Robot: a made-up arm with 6 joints.
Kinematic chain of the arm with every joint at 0, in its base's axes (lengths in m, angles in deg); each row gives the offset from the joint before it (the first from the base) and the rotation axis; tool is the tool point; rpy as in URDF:
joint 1: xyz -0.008 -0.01 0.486 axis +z
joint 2: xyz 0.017 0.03 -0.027 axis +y
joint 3: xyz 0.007 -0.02 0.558 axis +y
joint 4: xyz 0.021 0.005 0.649 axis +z
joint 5: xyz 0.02 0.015 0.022 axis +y
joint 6: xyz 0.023 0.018 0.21 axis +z
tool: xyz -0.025 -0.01 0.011 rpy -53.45 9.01 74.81
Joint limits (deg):
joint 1: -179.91..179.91
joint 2: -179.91..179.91
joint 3: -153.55..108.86
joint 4: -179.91..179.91
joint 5: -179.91..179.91
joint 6: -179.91..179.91
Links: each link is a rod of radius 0.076 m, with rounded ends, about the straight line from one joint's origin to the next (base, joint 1, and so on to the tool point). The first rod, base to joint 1, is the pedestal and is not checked.
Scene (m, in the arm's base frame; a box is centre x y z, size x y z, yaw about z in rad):
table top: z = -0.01
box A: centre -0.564 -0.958 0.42 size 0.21 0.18 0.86 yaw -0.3
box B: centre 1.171 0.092 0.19 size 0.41 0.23 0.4 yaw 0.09
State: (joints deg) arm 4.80 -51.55 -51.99 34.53 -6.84 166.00
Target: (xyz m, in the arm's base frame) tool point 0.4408 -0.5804 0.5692
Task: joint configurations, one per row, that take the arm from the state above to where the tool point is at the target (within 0.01 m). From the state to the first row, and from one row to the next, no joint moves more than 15 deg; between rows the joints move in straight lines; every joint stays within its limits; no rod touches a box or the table.
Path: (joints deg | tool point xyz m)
1: 18.59 -44.93 -53.59 37.24 -12.65 165.69 | -1.2220 -0.3590 0.7408
2: 32.37 -38.32 -55.18 39.94 -18.45 165.38 | -1.0587 -0.6273 0.8419
3: 46.16 -31.70 -56.78 42.65 -24.26 165.07 | -0.8315 -0.8323 0.9389
4: 59.94 -25.08 -58.38 45.35 -30.06 164.77 | -0.5641 -0.9579 1.0305
5: 72.51 -20.96 -68.89 45.95 -35.90 164.84 | -0.3159 -1.0195 0.9317
6: 85.07 -16.83 -79.40 46.55 -41.73 164.91 | -0.0681 -1.0030 0.8341
7: 97.63 -12.70 -89.91 47.15 -47.56 164.99 | 0.1542 -0.9140 0.7397
8: 110.19 -8.58 -100.42 47.76 -53.40 165.06 | 0.3290 -0.7664 0.6507
9: 122.75 -4.45 -110.93 48.36 -59.23 165.14 | 0.4408 -0.5804 0.5693

